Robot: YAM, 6 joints.
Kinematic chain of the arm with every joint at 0, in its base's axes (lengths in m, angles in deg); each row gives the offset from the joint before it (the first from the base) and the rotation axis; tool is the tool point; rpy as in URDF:
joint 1: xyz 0 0 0.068 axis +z
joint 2: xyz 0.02 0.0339 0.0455 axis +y
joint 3: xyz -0.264 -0.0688 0 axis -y
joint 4: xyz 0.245 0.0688 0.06 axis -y
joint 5: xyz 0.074 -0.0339 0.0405 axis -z
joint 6: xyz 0.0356 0 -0.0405 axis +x
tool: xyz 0 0 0 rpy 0 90 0
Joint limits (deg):
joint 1: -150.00..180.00
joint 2: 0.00..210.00
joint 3: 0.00..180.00
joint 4: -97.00..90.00
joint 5: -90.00..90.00
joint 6: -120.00..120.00
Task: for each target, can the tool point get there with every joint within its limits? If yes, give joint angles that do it. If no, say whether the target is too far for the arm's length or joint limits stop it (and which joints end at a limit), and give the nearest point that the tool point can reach.
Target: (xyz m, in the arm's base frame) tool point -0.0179 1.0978 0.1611
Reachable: no: too far | nearest point -0.0105 0.6451 0.1411 | short by 0.453 m
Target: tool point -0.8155 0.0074 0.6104
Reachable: no: too far | nearest point -0.5508 0.0050 0.4450 | short by 0.312 m
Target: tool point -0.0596 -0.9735 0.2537
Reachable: no: too far | nearest point -0.0391 -0.6380 0.2044 | short by 0.340 m
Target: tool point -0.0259 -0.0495 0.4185
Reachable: yes | joints -103.73 19.93 37.73 33.07 22.04 -1.44
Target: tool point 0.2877 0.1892 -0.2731
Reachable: yes | joints 30.58 191.32 87.39 52.51 -27.54 14.54
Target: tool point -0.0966 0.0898 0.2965
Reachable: yes | joints 137.16 39.79 46.91 -50.93 0.26 -22.32
